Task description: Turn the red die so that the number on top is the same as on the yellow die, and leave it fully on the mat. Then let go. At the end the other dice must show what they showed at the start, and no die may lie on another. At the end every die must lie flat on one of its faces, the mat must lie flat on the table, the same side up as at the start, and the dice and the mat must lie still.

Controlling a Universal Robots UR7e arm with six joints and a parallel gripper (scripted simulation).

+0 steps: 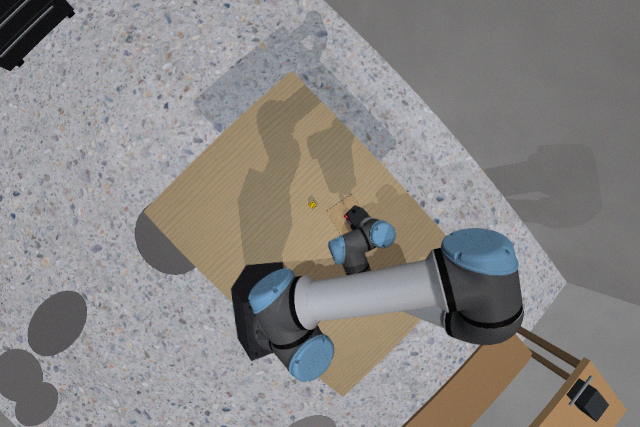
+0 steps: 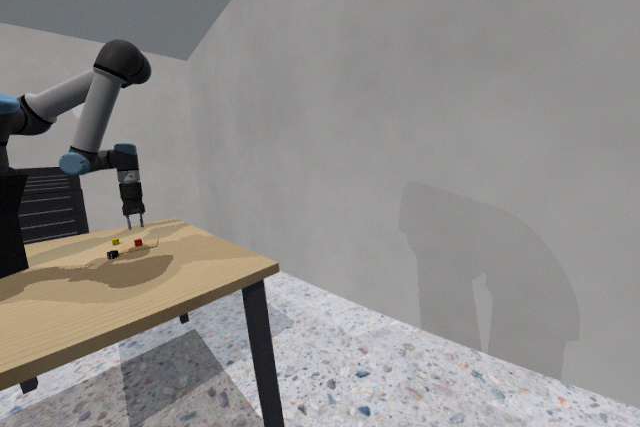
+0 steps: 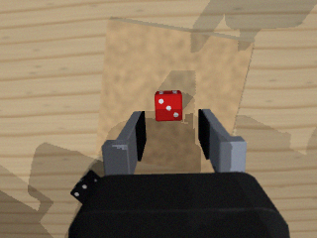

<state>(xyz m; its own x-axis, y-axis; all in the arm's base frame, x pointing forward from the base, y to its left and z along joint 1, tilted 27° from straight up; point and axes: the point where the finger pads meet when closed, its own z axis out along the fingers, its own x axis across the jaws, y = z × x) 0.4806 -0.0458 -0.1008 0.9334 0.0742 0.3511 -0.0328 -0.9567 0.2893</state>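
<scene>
My gripper is now 80 mm above the red die. The rest, counted from my hand: black die: 100 mm behind, 90 mm to the right, 80 mm below; tan mat: 90 mm below; yellow die: 70 mm behind, 150 mm to the left, 80 mm below.
</scene>
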